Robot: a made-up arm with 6 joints. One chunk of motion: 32 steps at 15 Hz.
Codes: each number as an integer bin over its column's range. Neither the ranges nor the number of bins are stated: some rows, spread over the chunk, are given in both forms.
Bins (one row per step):
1: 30 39 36 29 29 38
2: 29 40 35 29 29 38
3: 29 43 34 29 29 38
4: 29 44 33 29 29 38
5: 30 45 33 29 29 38
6: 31 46 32 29 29 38
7: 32 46 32 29 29 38
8: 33 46 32 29 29 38
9: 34 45 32 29 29 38
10: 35 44 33 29 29 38
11: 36 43 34 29 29 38
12: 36 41 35 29 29 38
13: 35 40 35 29 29 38
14: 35 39 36 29 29 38
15: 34 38 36 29 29 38
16: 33 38 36 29 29 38
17: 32 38 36 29 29 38
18: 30 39 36 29 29 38
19: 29 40 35 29 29 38
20: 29 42 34 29 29 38
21: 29 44 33 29 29 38
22: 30 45 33 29 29 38
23: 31 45 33 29 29 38
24: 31 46 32 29 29 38
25: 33 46 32 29 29 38
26: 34 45 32 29 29 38
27: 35 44 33 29 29 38
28: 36 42 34 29 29 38
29: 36 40 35 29 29 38
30: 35 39 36 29 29 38
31: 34 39 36 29 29 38
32: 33 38 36 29 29 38
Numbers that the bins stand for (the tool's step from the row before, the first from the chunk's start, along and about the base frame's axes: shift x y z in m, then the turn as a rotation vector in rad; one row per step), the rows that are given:
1: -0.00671 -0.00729 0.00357 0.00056 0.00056 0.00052
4: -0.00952 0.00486 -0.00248 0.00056 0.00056 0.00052
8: 0.00171 0.00971 -0.00449 0.00056 0.00056 0.00052
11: 0.01014 0.00243 -0.00046 0.00056 0.00056 0.00052
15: 0.00452 -0.00971 0.00357 0.00056 0.00056 0.00052
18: -0.00671 -0.00729 0.00357 0.00056 0.00056 0.00052
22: -0.00671 0.00729 -0.00248 0.00056 0.00056 0.00052
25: 0.00171 0.00971 -0.00449 0.00056 0.00056 0.00052
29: 0.01014 -0.00486 0.00156 0.00056 0.00056 0.00052
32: 0.00171 -0.00971 0.00357 0.00056 0.00056 0.00052
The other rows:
2: -0.00952 -0.00486 0.00156 0.00056 0.00056 0.00052
3: -0.00952 0.00243 -0.00046 0.00056 0.00056 0.00052
5: -0.00671 0.00729 -0.00248 0.00056 0.00056 0.00052
6: -0.00390 0.00971 -0.00449 0.00056 0.00056 0.00052
7: -0.00110 0.00971 -0.00449 0.00056 0.00056 0.00052
9: 0.00452 0.00729 -0.00449 0.00056 0.00056 0.00052
10: 0.00733 0.00486 -0.00248 0.00056 0.00056 0.00052
12: 0.01014 -0.00243 0.00156 0.00056 0.00056 0.00052
13: 0.00733 -0.00486 0.00156 0.00056 0.00056 0.00052
14: 0.00733 -0.00729 0.00357 0.00056 0.00056 0.00052
16: 0.00171 -0.00971 0.00357 0.00056 0.00056 0.00052
17: -0.00110 -0.00971 0.00357 0.00056 0.00056 0.00052
19: -0.00952 -0.00486 0.00156 0.00056 0.00056 0.00052
20: -0.00952 0.00000 -0.00046 0.00056 0.00056 0.00052
21: -0.00952 0.00486 -0.00248 0.00056 0.00056 0.00052
23: -0.00390 0.00729 -0.00248 0.00056 0.00056 0.00052
24: -0.00390 0.00971 -0.00449 0.00056 0.00056 0.00052
26: 0.00452 0.00729 -0.00449 0.00056 0.00056 0.00052
27: 0.00733 0.00486 -0.00248 0.00056 0.00056 0.00052
28: 0.01014 0.00000 -0.00046 0.00056 0.00056 0.00052
30: 0.00733 -0.00729 0.00357 0.00056 0.00056 0.00052
31: 0.00452 -0.00729 0.00357 0.00056 0.00056 0.00052

